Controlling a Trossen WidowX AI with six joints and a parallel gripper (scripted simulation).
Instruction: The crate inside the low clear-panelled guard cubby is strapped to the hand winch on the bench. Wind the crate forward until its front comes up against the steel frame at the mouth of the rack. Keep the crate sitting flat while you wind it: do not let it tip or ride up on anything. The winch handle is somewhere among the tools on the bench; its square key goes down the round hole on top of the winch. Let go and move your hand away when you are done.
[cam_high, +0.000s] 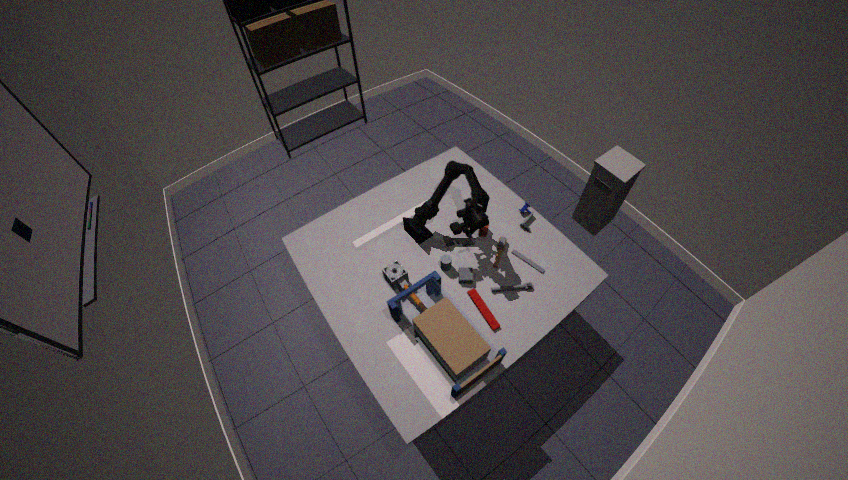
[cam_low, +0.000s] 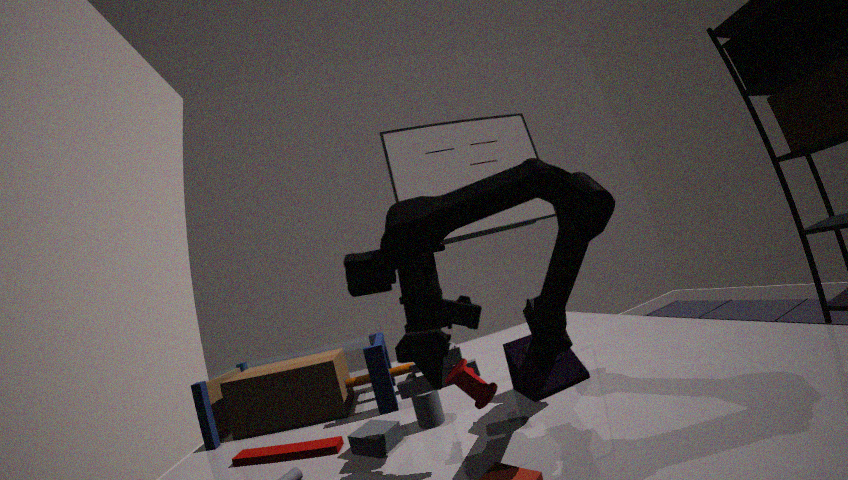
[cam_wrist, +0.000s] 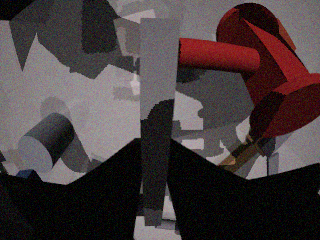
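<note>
The winch handle with red knob is 10 mm to the left of my gripper tip, 10 mm behind it and 10 mm above it. From my gripper tip the other things lie so: grey block: 130 mm to the right, 110 mm ahead, 100 mm below; then grey bar: 280 mm ahead, 170 mm to the left, 120 mm below; then wooden-handled tool: 140 mm ahead, 110 mm to the left, 100 mm below.
</note>
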